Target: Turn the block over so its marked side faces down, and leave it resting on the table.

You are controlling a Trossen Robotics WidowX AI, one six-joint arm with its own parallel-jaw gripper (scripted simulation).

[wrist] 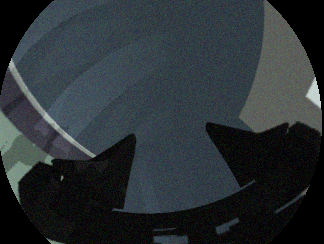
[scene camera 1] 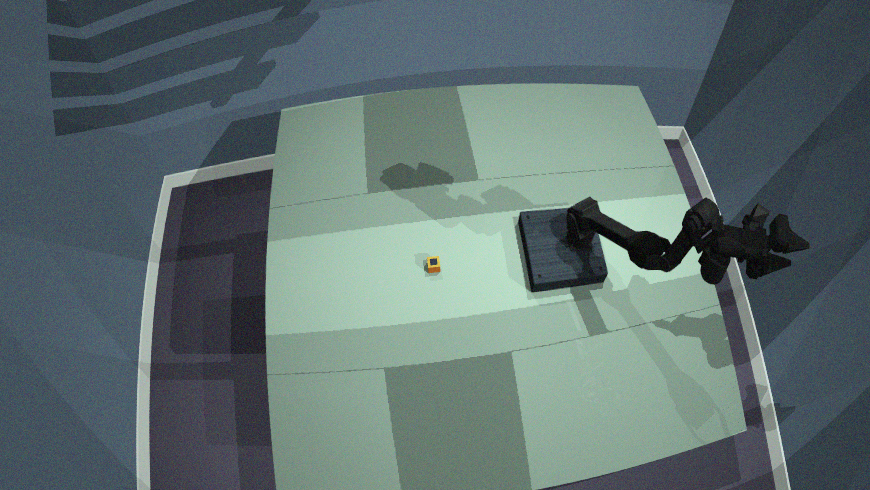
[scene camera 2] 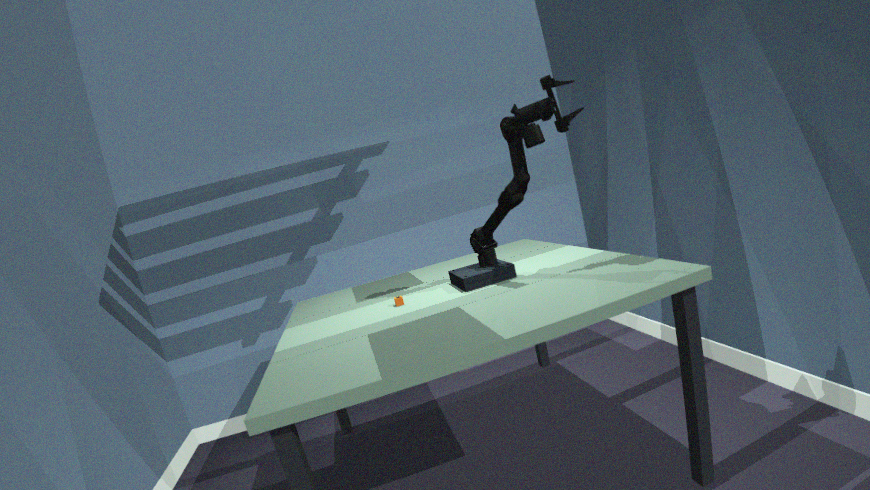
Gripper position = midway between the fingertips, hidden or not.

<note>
My gripper (scene camera 1: 799, 254) is open, with nothing in its grasp.
My gripper also shows in the wrist view (wrist: 171, 131) and in scene camera 2 (scene camera 2: 579, 94).
</note>
